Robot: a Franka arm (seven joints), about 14 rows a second.
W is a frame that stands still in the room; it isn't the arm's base.
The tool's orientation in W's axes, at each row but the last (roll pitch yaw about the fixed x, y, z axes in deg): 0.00 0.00 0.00; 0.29 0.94 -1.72; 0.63 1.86 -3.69; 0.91 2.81 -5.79; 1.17 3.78 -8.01
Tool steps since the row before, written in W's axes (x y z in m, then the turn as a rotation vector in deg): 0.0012 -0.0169 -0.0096 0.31 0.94 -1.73; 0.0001 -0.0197 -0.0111 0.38 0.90 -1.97; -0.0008 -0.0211 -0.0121 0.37 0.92 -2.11; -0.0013 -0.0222 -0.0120 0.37 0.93 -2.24; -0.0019 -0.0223 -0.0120 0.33 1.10 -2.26
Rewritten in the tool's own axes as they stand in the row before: 0.0012 -0.0169 -0.0096 0.31 0.94 -1.73; 0.0009 -0.0197 -0.0110 0.39 0.90 -1.97; 0.0010 -0.0212 -0.0118 0.38 0.92 -2.11; 0.0015 -0.0224 -0.0116 0.38 0.93 -2.24; 0.0020 -0.0226 -0.0114 0.32 1.09 -2.27
